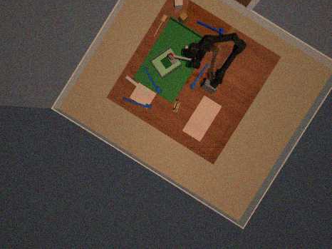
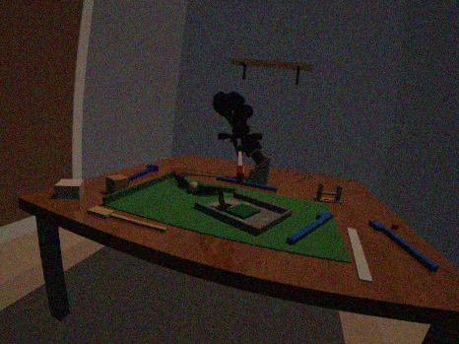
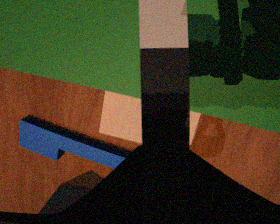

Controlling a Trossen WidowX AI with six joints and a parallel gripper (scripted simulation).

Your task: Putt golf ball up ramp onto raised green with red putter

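Right now the red putter is 110 mm ahead of my gripper tip and 50 mm to the left of it. Round my gripper tip: white golf ball: 180 mm ahead, 120 mm below, 110 mm to the right; then wooden rack: 400 mm to the left, 130 mm behind, 120 mm below.
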